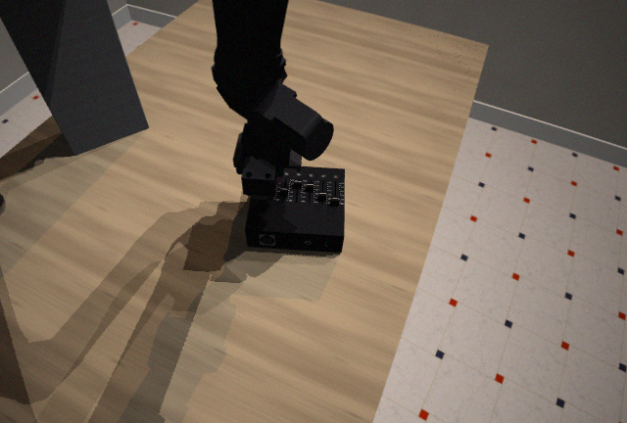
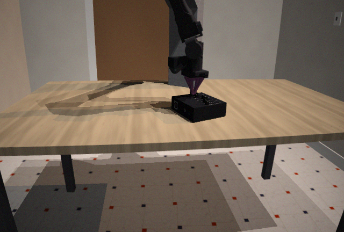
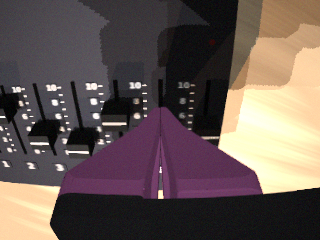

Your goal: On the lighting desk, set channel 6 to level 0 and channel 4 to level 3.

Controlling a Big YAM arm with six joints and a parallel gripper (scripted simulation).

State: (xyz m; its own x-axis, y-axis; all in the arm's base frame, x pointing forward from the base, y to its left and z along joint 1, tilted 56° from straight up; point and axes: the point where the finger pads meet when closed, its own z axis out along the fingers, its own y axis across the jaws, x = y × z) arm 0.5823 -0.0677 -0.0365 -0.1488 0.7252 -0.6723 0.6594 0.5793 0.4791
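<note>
My gripper is now 2 cm short of the channel 5 cap and 1 cm above it. Also, from my hand: channel 6 cap (1 cm to the left, 1 cm below); then channel 4 cap (4 cm ahead, 3 cm to the left, 1 cm below); then channel 3 cap (6 cm ahead, 3 cm to the left, 1 cm below).
</note>
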